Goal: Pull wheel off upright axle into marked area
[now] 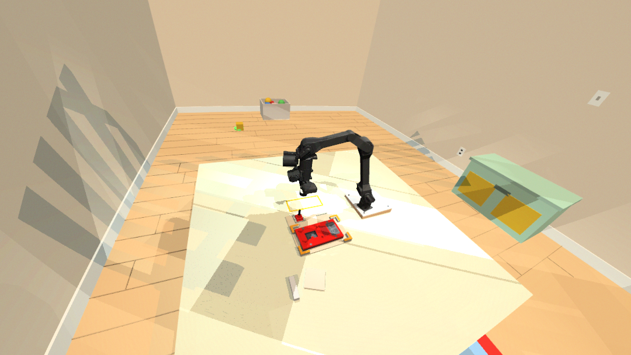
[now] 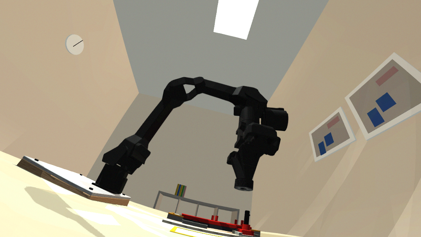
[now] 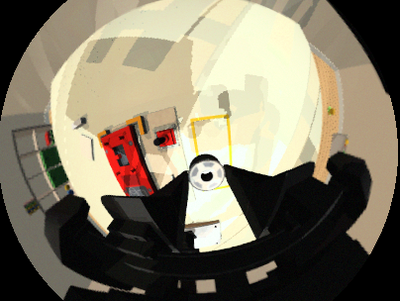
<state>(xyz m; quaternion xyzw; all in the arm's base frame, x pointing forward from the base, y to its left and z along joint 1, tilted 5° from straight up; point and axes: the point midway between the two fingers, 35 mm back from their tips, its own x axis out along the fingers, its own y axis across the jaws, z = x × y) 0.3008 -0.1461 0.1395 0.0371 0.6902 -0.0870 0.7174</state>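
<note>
Right now the black axle is 70 mm below my gripper tip, 60 mm to the left of it and 50 mm ahead of it. Round my gripper tip: ribbed wheel (right at my gripper tip); then white card (360 mm to the left, 130 mm ahead, 100 mm below).
</note>
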